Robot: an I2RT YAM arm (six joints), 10 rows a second.
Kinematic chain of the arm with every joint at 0, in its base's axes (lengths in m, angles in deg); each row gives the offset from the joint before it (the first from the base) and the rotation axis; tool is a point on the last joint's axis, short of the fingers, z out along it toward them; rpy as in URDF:
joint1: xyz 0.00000 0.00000 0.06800 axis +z
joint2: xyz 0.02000 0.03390 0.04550 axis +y
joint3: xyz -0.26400 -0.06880 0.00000 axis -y
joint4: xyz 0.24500 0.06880 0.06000 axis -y
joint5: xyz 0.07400 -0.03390 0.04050 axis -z
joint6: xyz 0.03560 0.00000 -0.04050 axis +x
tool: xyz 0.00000 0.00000 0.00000 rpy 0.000 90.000 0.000
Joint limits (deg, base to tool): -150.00..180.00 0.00..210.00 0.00..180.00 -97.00..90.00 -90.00..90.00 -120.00..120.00
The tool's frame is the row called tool.
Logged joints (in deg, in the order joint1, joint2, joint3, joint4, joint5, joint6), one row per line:
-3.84 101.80 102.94 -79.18 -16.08 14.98
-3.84 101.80 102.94 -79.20 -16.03 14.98
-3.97 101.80 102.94 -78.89 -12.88 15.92
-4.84 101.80 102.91 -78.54 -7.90 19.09
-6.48 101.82 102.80 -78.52 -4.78 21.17
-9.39 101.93 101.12 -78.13 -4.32 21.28
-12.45 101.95 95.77 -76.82 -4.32 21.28
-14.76 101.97 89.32 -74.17 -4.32 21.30
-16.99 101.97 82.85 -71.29 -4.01 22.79
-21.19 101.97 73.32 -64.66 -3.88 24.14
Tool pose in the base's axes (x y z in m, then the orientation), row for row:
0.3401 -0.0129 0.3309 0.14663 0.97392 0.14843 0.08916
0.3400 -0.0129 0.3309 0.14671 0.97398 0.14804 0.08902
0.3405 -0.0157 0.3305 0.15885 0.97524 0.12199 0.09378
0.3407 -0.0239 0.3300 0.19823 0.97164 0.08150 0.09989
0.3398 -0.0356 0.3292 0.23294 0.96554 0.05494 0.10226
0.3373 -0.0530 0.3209 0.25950 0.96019 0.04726 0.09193
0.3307 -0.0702 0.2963 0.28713 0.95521 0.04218 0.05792
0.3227 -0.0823 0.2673 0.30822 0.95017 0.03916 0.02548
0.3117 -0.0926 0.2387 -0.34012 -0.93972 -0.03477 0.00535
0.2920 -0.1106 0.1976 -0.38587 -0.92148 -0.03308 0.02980
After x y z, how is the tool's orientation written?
As a quaternion, x y z w.
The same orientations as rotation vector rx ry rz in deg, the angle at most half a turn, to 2 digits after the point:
24.99 166.00 25.30
25.01 166.03 25.24
27.00 165.78 20.74
33.58 164.58 13.80
39.40 163.32 9.29
44.16 163.40 8.04
49.86 165.87 7.32
54.60 168.31 6.94
-61.01 -168.58 -6.24
-68.17 -162.79 -5.84

